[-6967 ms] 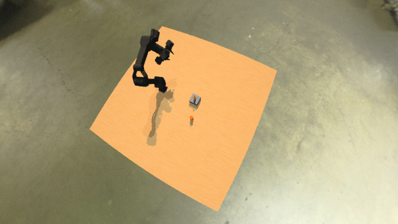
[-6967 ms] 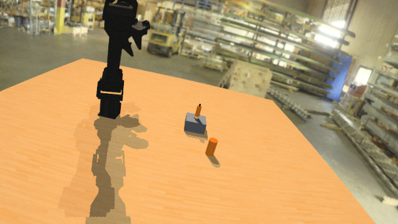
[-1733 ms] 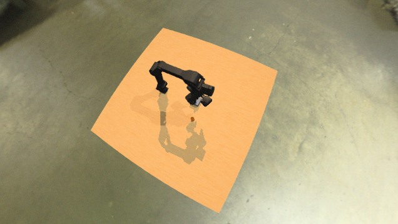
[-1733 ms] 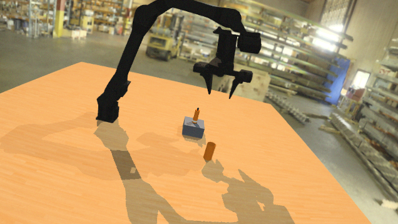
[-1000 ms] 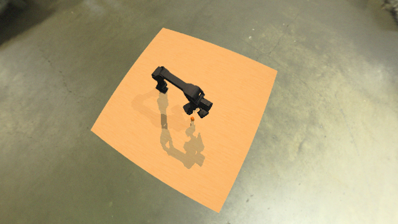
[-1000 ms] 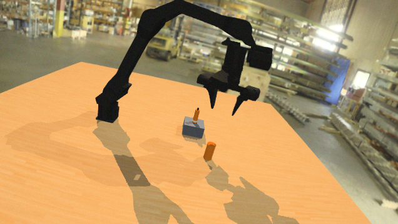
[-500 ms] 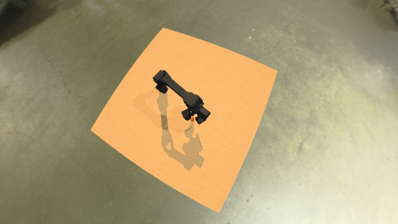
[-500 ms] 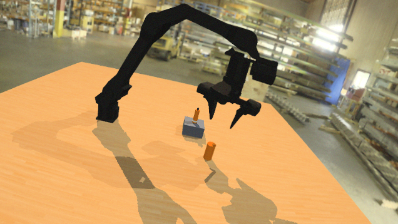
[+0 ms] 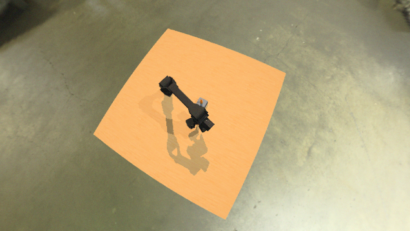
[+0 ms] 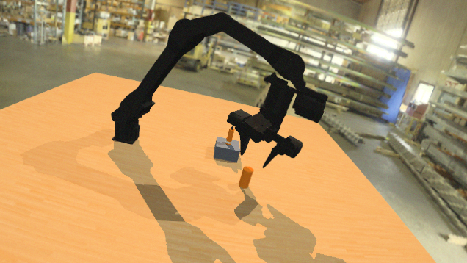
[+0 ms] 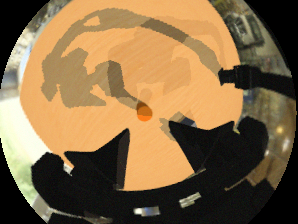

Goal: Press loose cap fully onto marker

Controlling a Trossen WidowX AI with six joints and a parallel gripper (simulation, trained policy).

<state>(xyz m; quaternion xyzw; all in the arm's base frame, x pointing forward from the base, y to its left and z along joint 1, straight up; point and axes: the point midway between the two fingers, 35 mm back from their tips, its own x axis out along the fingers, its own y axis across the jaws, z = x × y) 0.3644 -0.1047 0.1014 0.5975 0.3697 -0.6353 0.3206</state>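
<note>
The orange cap is 1 cm behind my gripper tip, 1 cm to the right of it and 4 cm below it. The rest, counted from my gripper tip: orange marker 6 cm behind, 13 cm to the left; then grey holder block 6 cm behind, 13 cm to the left, 5 cm below.
</note>
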